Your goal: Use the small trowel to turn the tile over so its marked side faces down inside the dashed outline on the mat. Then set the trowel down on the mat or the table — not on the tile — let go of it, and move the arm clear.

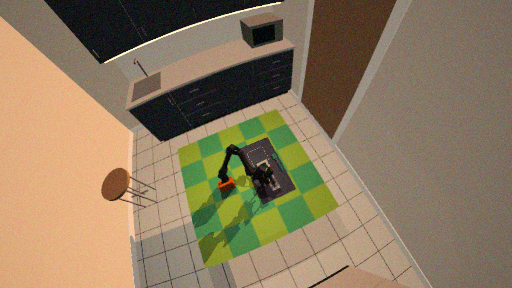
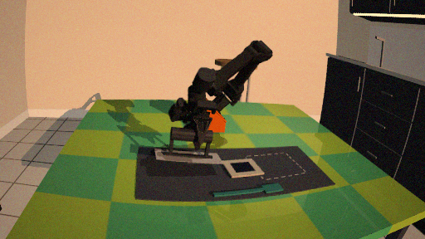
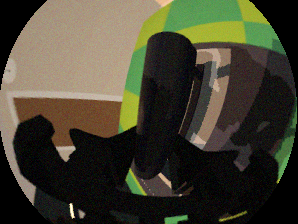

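Now: gripper tip 15 cm to the right of the tile, 9 cm above it and 3 cm past it. The rest, counted from my gripper tip: dark mat (13 cm to the left, 11 cm below, 2 cm behind); then teal trowel (15 cm to the left, 12 cm ahead, 9 cm below).
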